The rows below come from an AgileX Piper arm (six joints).
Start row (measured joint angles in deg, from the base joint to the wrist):
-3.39 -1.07 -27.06 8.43 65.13 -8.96
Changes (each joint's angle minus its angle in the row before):
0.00 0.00 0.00 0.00 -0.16 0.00
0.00 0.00 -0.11 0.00 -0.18 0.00
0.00 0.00 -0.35 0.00 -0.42 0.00
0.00 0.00 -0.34 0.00 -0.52 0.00
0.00 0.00 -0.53 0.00 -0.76 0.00
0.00 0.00 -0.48 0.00 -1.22 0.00
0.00 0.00 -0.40 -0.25 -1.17 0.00
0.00 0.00 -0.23 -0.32 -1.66 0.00
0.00 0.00 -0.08 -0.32 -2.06 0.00
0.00 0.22 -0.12 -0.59 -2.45 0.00
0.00 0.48 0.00 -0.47 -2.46 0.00
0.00 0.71 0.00 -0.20 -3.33 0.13
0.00 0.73 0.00 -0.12 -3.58 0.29
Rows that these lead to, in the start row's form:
-3.39 -1.07 -27.06 8.43 64.97 -8.96
-3.39 -1.07 -27.17 8.43 64.79 -8.96
-3.39 -1.07 -27.52 8.43 64.37 -8.96
-3.39 -1.07 -27.86 8.43 63.85 -8.96
-3.39 -1.07 -28.39 8.43 63.09 -8.96
-3.39 -1.07 -28.87 8.43 61.87 -8.96
-3.39 -1.07 -29.27 8.18 60.70 -8.96
-3.39 -1.07 -29.50 7.86 59.04 -8.96
-3.39 -1.07 -29.58 7.54 56.98 -8.96
-3.39 -0.85 -29.70 6.95 54.53 -8.96
-3.39 -0.37 -29.70 6.48 52.07 -8.96
-3.39 0.34 -29.70 6.28 48.74 -8.83
-3.39 1.07 -29.70 6.16 45.16 -8.54

